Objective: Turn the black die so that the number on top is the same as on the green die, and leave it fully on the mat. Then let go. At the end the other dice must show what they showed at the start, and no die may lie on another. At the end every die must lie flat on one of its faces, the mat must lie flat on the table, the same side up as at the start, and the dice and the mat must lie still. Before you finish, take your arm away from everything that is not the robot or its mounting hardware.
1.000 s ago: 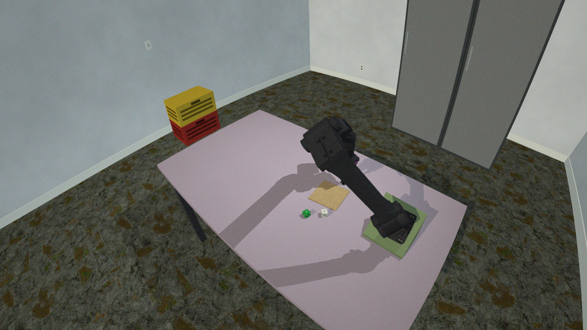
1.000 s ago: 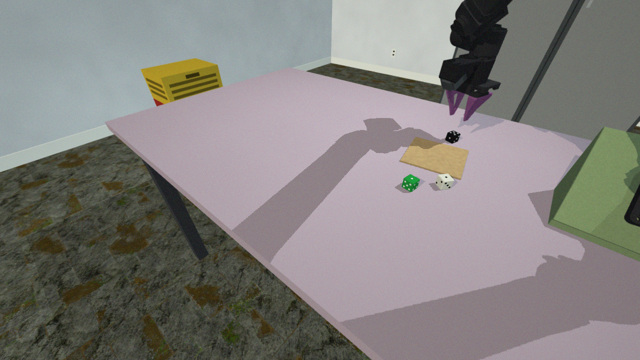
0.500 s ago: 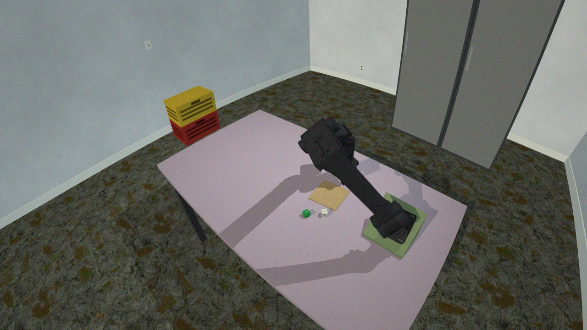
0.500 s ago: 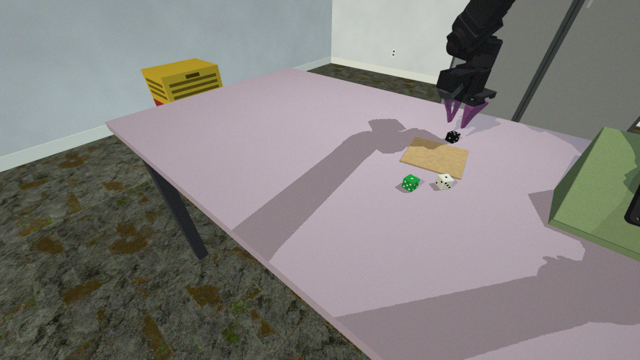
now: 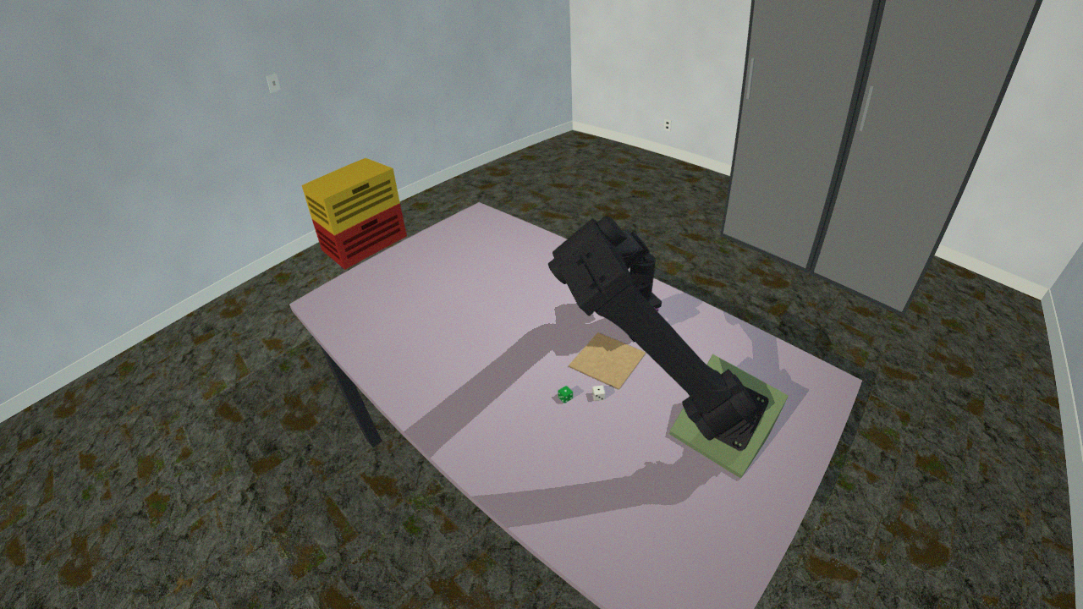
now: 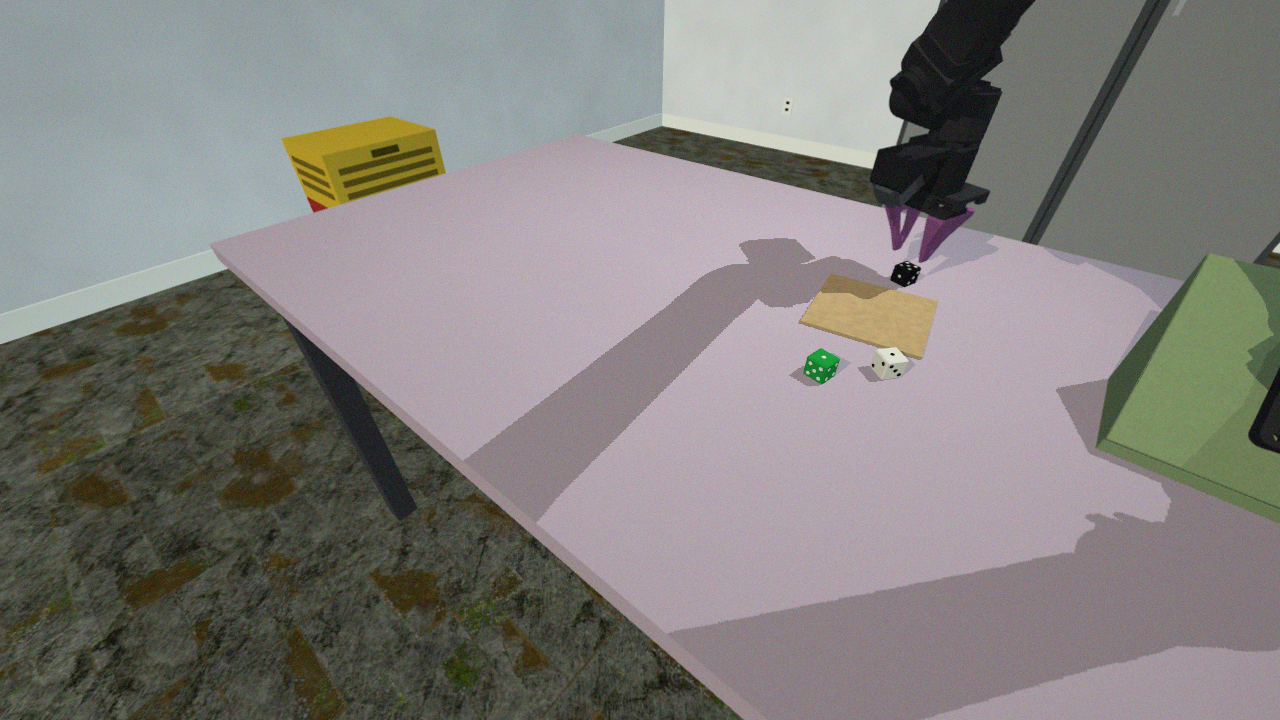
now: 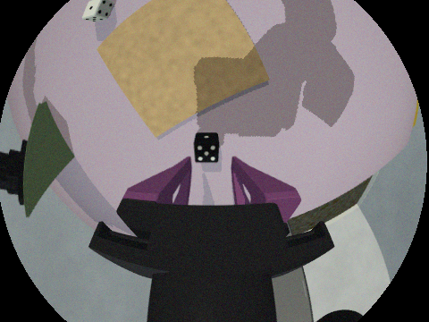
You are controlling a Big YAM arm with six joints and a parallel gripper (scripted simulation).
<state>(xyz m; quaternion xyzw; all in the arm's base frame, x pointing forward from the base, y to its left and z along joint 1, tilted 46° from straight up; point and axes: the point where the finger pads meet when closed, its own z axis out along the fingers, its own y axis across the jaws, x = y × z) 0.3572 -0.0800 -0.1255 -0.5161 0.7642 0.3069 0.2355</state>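
The black die is 3 cm below my hand. Round my hand: green die: 1 cm ahead, 27 cm to the left, 3 cm below; white die: 5 cm behind, 22 cm to the left, 3 cm below; tan mat: 11 cm to the left, 4 cm below.
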